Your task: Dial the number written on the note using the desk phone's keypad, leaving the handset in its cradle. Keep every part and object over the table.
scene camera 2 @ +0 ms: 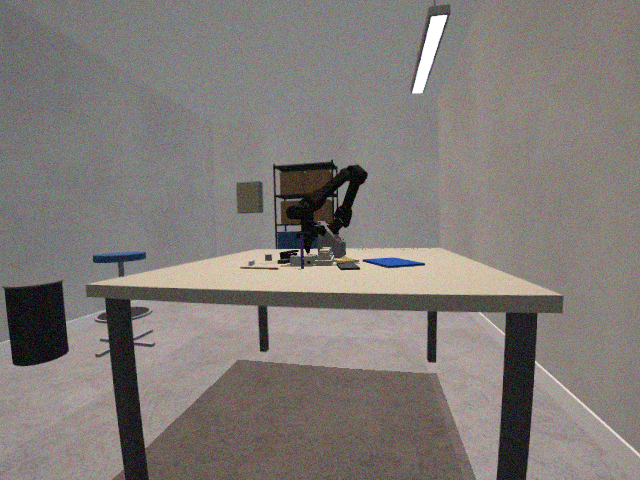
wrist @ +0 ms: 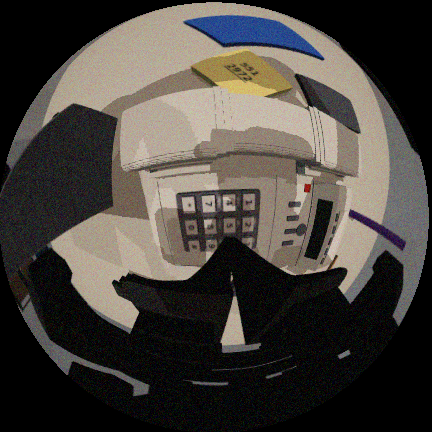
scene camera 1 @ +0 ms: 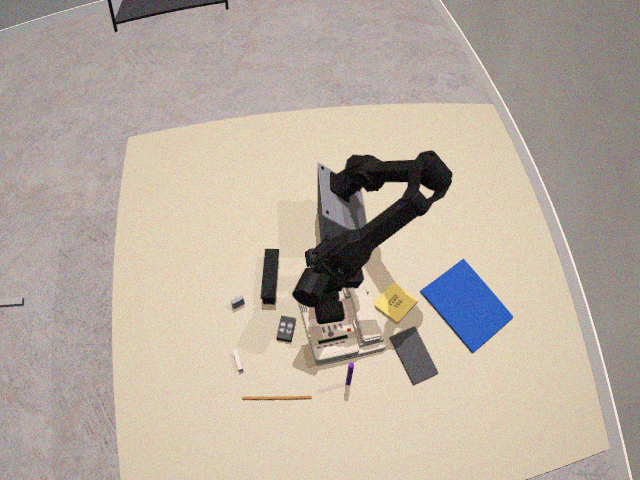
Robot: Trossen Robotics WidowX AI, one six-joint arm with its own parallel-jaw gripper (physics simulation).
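Frame: origin at the arm's base, x back, y right, z up, level; millimetres.
Where they show: gripper, between the fingertips: [scene camera 2: 308,253] [wrist: 228,241] [scene camera 1: 324,302]; arm's base, origin of its link: [scene camera 2: 331,229] [scene camera 1: 339,187].
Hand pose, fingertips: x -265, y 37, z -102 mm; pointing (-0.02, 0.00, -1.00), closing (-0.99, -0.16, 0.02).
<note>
Each offset is from my fingertips to the top centre of the thing.
The desk phone {dx -30, dy -39, dz +5 mm} [scene camera 1: 336,352] [scene camera 2: 297,260] [wrist: 167,200] stands in front of the arm. Its handset {dx -13, dy -89, dz +23 mm} [scene camera 1: 368,310] [wrist: 170,120] lies in the cradle. The yellow note {dx +12, dy -177, dz -26 mm} [scene camera 1: 395,302] [scene camera 2: 347,260] [wrist: 242,72] beside it reads 551 2972. My gripper [scene camera 2: 308,251] [wrist: 228,241] is shut and empty, its fingertips pointing down over the keypad {dx +9, dy -9, dz -7 mm} [wrist: 218,214]. In the wrist view the tips cover the key beside the 5 and 9, where the 6 sits, and partly hide the 9 and 3. Whether they touch a key, I cannot tell. In scene camera 1 the arm hides the tips and the keypad.
A blue flat pad {dx -2, dy -376, dz -28 mm} [scene camera 1: 466,305] and a dark grey slab {dx -137, dy -220, dz -29 mm} [scene camera 1: 414,355] lie right of the phone. A black block {dx +79, dy +131, dz +3 mm} [scene camera 1: 269,275], a small remote {dx -59, dy +90, dz -22 mm} [scene camera 1: 285,329], a small grey block {dx +8, dy +212, dz -7 mm} [scene camera 1: 237,302] and a white stick {dx -153, dy +205, dz -17 mm} [scene camera 1: 237,360] lie left. A purple marker {dx -204, dy -57, dz +94 mm} [scene camera 1: 349,374] and orange pencil {dx -247, dy +111, dz -30 mm} [scene camera 1: 276,397] are beyond.
</note>
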